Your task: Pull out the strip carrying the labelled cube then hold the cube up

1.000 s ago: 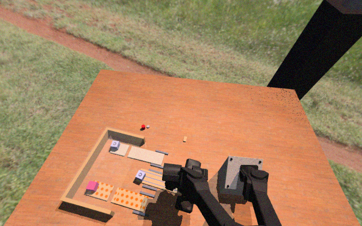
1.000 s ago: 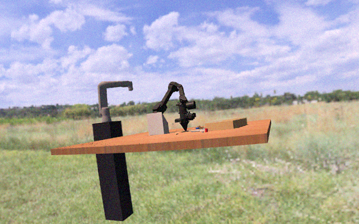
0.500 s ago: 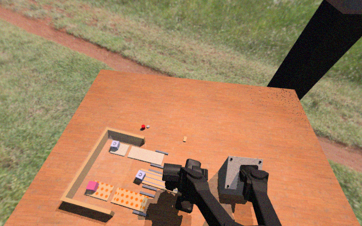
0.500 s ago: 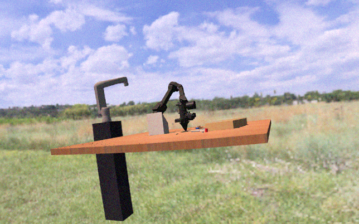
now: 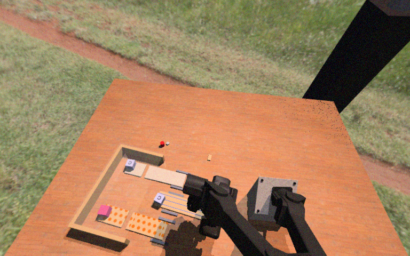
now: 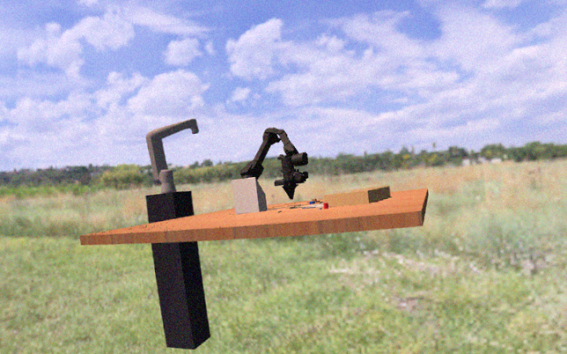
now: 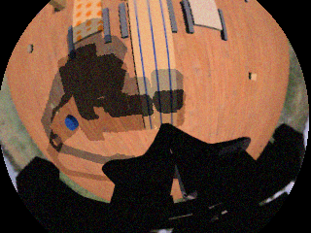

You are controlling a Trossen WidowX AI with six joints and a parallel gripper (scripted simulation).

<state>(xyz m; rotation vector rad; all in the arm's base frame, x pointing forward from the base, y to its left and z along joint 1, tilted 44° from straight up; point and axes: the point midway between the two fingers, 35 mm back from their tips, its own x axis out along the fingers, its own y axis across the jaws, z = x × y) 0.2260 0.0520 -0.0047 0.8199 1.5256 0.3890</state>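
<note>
Right now the blue-striped strip is 90 mm ahead of my gripper tip, 40 mm below it and 20 mm to the right of it. The rest, counted from my gripper tip: orange-dotted strip: 230 mm ahead, 40 mm to the left, 40 mm below; then grey piece: 300 mm to the right, 210 mm ahead, 40 mm below; then plain beige strip: 190 mm ahead, 140 mm to the right, 40 mm below.
</note>
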